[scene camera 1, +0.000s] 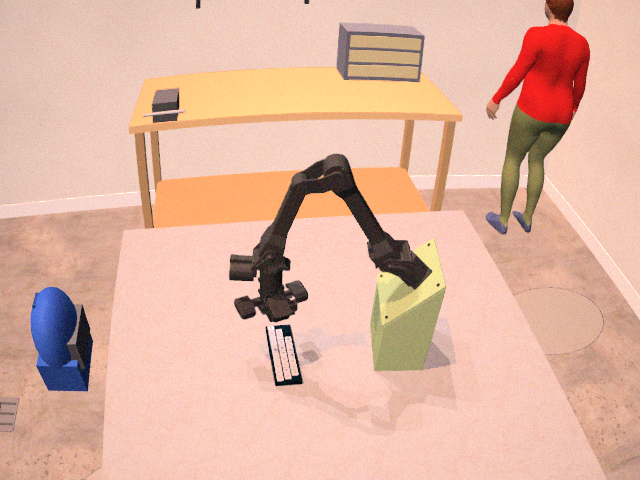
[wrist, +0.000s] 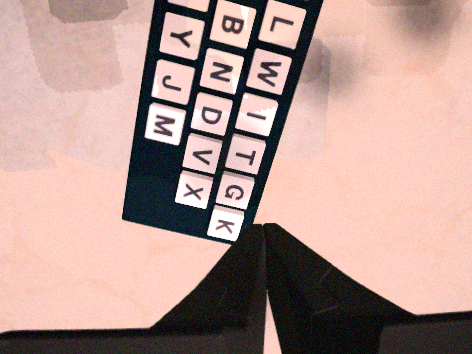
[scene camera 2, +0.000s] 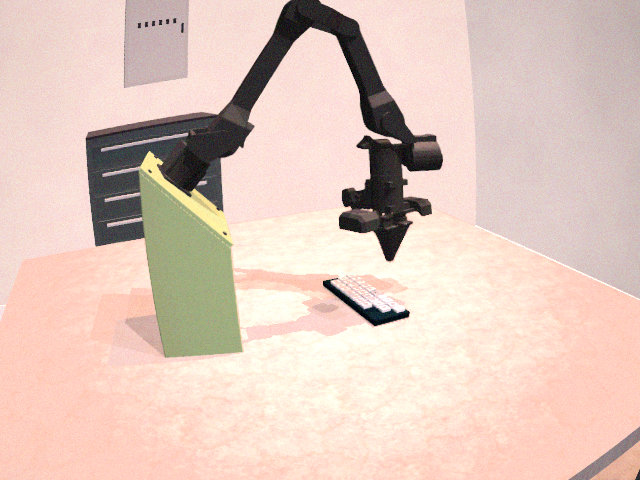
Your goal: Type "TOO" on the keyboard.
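Seen in the pictures: gripper, fingertip midpoint: (scene camera 1: 271, 320) (wrist: 262, 236) (scene camera 2: 389, 261); arm's base at its link origin: (scene camera 1: 418, 275) (scene camera 2: 172, 180).
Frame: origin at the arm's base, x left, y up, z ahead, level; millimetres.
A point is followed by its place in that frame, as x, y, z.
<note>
A dark keyboard (scene camera 1: 283, 355) @(-113, -255, 316) (scene camera 2: 368, 301) @(-155, -256, 291) (wrist: 159, 187) @(-197, -258, 266) with rows of white letter keys lies flat on the table. In the wrist view, its T key (wrist: 245, 156) @(-181, -253, 313) is in the right-hand row, between the I key (wrist: 257, 116) @(-162, -253, 321) and the G key (wrist: 233, 192) @(-201, -253, 306). The O key does not show in the wrist view. My gripper (scene camera 2: 389, 258) @(-181, -180, 318) (wrist: 262, 236) @(-181, -180, 318) is shut, with nothing between its fingers. It points down and hangs above the table. In the wrist view its tips appear just past the keyboard's corner, beside the K key (wrist: 225, 224) @(-219, -253, 300).
The arm's green-yellow pedestal (scene camera 1: 405, 330) @(67, -105, 68) (scene camera 2: 191, 289) @(-95, -152, -35) stands on the table (scene camera 1: 170, 423) @(-24, -271, 692) (scene camera 2: 310, 423) @(-358, -270, -36) beside the keyboard. Behind are a wooden workbench (scene camera 1: 289, 95), a drawer box (scene camera 1: 383, 55) and a standing person (scene camera 1: 553, 77). A blue object (scene camera 1: 54, 325) stands off to the left.
</note>
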